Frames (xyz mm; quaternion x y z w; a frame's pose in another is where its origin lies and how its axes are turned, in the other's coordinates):
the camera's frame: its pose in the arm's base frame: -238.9 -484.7 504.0 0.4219 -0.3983 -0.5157 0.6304
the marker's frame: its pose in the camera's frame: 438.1 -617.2 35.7 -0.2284 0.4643 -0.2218 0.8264
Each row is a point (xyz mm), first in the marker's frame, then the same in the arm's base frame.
Working: the marker's frame: its pose in the arm's base frame: -400.2 -990.3 -36.8 0.5325 0.1749 -0.4611 0.6879

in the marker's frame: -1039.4 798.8 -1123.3
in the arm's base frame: 2.9 485.8 762.5
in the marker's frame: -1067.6 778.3 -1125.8
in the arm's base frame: -27.8 500.5 770.5
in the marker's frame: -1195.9 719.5 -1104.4
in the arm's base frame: -147.3 538.4 838.8
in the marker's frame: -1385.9 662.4 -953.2
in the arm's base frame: -329.6 487.9 1001.4
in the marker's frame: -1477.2 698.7 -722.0
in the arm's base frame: -404.6 322.4 1174.9
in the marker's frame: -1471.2 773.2 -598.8
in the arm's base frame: -371.2 210.2 1258.8
